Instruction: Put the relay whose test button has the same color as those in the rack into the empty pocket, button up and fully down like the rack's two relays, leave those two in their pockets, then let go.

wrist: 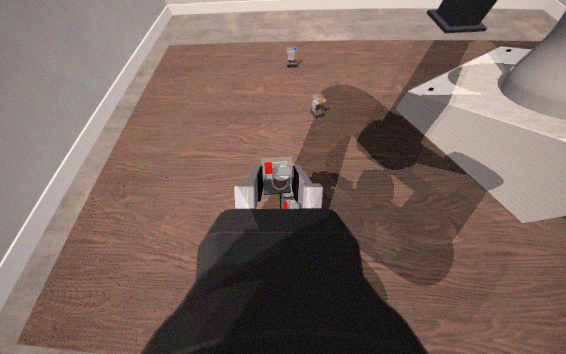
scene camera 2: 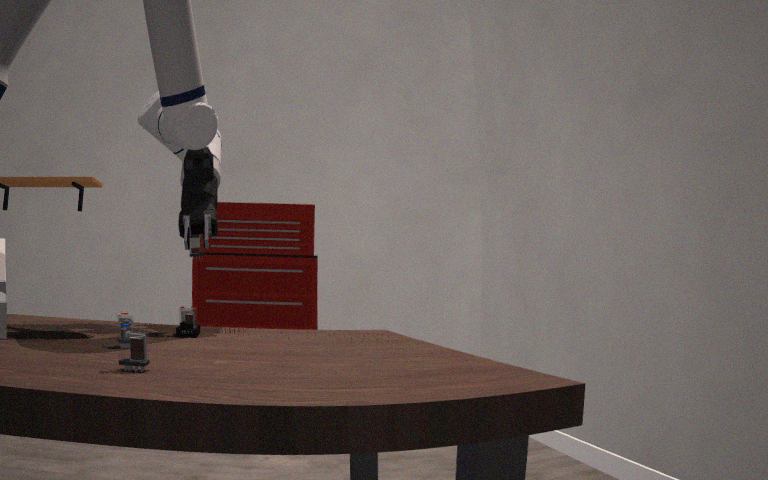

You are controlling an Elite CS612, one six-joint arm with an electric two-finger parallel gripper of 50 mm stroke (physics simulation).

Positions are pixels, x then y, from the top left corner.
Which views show my gripper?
The wrist view and scene camera 2: all of them.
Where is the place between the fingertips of my gripper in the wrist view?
277,176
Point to a clear-cased relay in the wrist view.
At 278,173
